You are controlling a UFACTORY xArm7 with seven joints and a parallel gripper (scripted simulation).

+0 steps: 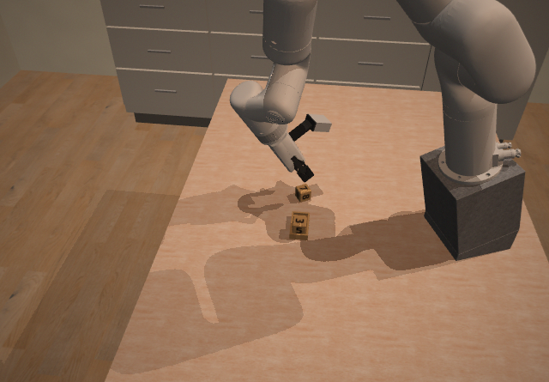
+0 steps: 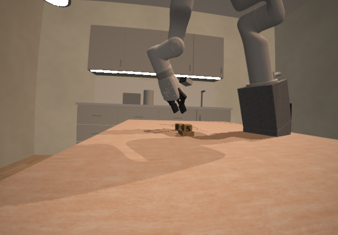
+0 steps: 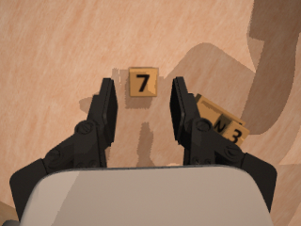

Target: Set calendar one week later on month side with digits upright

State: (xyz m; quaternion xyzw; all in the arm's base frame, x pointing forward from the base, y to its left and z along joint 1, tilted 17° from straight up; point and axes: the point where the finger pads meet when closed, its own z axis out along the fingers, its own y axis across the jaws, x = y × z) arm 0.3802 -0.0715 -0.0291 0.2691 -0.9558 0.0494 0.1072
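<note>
Now: the wooden cube 9 cm below my hand, 1 cm to the right of it and 1 cm behind it.
</note>
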